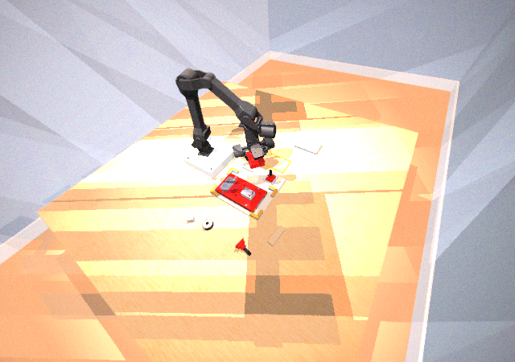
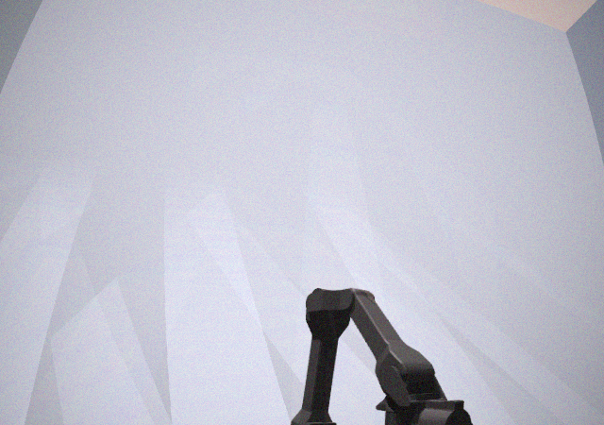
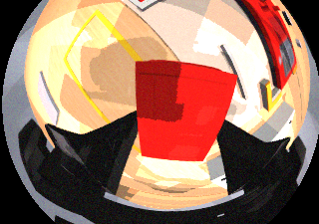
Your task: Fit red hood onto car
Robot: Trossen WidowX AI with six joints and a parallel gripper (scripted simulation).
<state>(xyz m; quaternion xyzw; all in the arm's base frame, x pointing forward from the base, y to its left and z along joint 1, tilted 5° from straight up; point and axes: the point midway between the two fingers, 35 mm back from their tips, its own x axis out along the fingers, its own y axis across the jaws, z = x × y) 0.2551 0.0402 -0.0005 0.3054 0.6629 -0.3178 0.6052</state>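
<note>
My gripper tip is 50 mm short of the white engine block, 200 mm to the left of it and 10 mm below it. Round my gripper tip: white plate 220 mm ahead, 170 mm to the left, 10 mm below; then red hood 10 mm above; then beige block 210 mm ahead, 320 mm to the right, 10 mm below.
</note>
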